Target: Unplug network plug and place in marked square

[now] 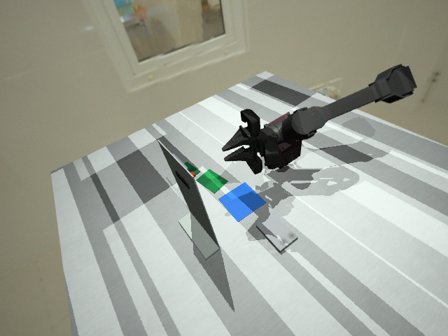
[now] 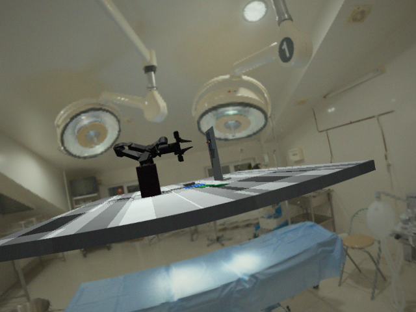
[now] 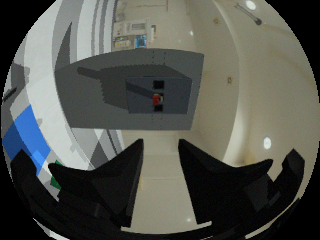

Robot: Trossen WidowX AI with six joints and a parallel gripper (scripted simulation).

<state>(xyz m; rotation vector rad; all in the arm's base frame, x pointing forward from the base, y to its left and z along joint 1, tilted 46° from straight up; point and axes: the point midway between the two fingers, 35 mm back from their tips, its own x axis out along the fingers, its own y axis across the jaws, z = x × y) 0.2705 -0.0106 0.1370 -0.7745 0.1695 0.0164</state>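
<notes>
Right now the network plug is 11 cm ahead of my gripper tip and 1 cm to the left of it. Round my gripper tip: flat grey plate (6 cm behind, 15 cm to the left, 25 cm below); blue square (4 cm behind, 2 cm to the right, 25 cm below); grey upright panel (13 cm ahead, 1 cm to the left, 10 cm below).
</notes>
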